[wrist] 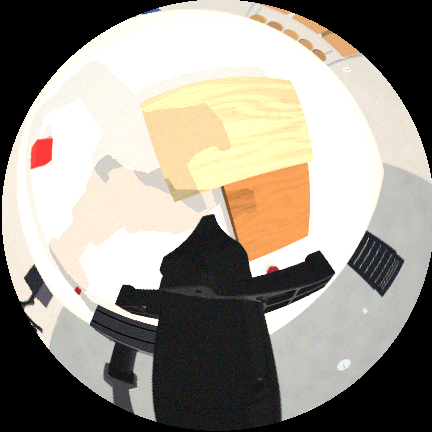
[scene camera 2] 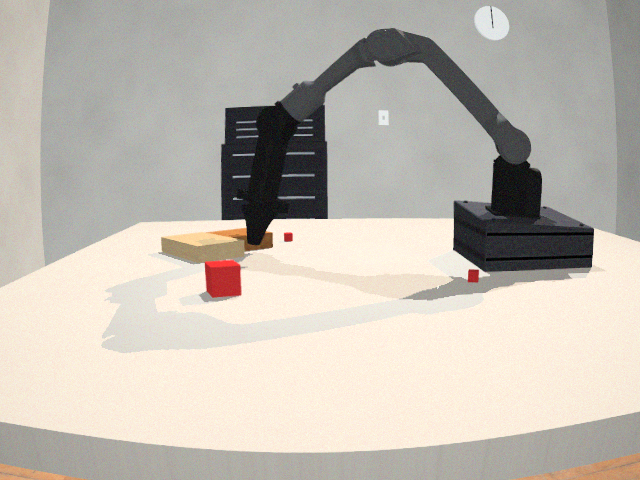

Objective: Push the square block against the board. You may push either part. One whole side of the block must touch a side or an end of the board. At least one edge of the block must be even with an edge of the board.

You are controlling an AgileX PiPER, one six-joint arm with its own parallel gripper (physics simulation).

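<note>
The pale wooden board [scene camera 2: 201, 251] [wrist: 260, 120] lies flat on the table. The orange-brown square block [scene camera 2: 264, 241] [wrist: 277, 207] lies along one long side of it. In the wrist view their facing sides appear to meet, with no clear gap. The block's right edge there is close to the board's right end, apparently a little inside it; I cannot tell if they are exactly even. My gripper [scene camera 2: 254, 242] [wrist: 210, 221] is shut and empty, pointing down beside the block's left side in the wrist view. It hides part of the block in the scene view; contact is unclear.
A larger red cube [scene camera 2: 222, 279] [wrist: 42, 153] stands in front of the board in the scene view. A small red cube [scene camera 2: 287, 237] [wrist: 272, 269] lies beyond the block. Another small red cube [scene camera 2: 473, 275] [wrist: 77, 290] lies near the robot base [scene camera 2: 537, 250].
</note>
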